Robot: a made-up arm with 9 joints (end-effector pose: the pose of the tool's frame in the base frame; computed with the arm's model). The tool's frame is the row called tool.
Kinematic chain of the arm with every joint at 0, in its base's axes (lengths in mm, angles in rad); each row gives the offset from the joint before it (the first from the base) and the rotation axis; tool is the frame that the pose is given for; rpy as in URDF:
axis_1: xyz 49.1 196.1 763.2 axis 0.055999 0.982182 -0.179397
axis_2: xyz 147 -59.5 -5 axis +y
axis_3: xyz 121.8 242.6 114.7 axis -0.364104 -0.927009 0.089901
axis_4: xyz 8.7 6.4 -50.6 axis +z
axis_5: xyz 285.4 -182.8 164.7 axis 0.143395 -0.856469 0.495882
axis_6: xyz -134.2 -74 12.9 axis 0.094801 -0.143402 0.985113
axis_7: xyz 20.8 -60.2 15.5 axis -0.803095 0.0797 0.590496
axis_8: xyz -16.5 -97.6 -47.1 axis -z
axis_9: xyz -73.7 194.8 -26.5 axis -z
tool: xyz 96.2 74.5 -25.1 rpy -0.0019 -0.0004 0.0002
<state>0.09 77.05 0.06 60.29 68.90 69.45 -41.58 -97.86 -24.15</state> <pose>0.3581 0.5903 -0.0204 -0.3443 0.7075 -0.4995 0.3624</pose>
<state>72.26 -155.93 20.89 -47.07 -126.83 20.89 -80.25 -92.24 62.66</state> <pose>-0.3729 0.2236 0.9571 0.8288 -0.1174 -0.4521 0.3081</pose>
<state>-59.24 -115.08 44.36 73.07 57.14 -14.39 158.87 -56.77 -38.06</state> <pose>-0.3447 0.3237 0.2553 0.0441 0.2906 -0.9447 0.1452</pose>
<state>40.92 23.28 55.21 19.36 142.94 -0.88 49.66 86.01 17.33</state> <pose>0.7667 0.3309 0.8789 0.6965 -0.5236 0.0208 0.4902</pose>
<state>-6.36 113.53 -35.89 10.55 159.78 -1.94 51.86 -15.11 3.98</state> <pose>-0.0839 0.3413 0.1264 0.0437 -0.2300 0.1849 0.9545</pose>
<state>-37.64 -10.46 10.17 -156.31 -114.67 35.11 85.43 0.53 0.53</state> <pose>-0.2320 0.4972 1.0120 0.7584 -0.1349 -0.1223 0.6259</pose>
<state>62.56 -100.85 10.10 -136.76 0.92 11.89 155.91 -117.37 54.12</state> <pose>-0.3102 0.4917 0.7778 -0.0203 0.5479 0.2757 0.7895</pose>
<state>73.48 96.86 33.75 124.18 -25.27 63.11 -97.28 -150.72 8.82</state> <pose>-0.1178 0.4544 0.2547 -0.8001 0.2853 0.3396 0.4039</pose>
